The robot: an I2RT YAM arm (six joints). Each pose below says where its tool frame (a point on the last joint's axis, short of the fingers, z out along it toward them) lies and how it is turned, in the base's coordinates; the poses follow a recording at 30 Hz.
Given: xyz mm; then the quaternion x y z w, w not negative.
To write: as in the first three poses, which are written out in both.
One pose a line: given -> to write
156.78 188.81 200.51 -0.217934 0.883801 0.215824 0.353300 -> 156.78 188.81 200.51 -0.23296 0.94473 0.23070 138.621
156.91 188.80 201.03 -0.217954 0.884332 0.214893 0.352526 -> 156.91 188.80 201.03 -0.23291 0.94500 0.22964 138.716
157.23 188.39 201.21 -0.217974 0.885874 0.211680 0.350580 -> 157.23 188.39 201.21 -0.23275 0.94591 0.22603 138.954
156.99 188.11 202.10 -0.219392 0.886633 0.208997 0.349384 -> 156.99 188.11 202.10 -0.23415 0.94627 0.22305 139.101
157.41 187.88 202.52 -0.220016 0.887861 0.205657 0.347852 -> 157.41 187.88 202.52 -0.23467 0.94700 0.21936 139.288
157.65 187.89 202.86 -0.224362 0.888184 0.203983 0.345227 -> 157.65 187.89 202.86 -0.23906 0.94637 0.21735 139.609
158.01 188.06 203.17 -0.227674 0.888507 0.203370 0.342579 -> 158.01 188.06 203.17 -0.24234 0.94573 0.21647 139.932
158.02 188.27 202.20 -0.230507 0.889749 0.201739 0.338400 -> 158.02 188.27 202.20 -0.24496 0.94553 0.21439 140.441
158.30 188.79 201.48 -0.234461 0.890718 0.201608 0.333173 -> 158.30 188.79 201.48 -0.24867 0.94469 0.21382 141.077
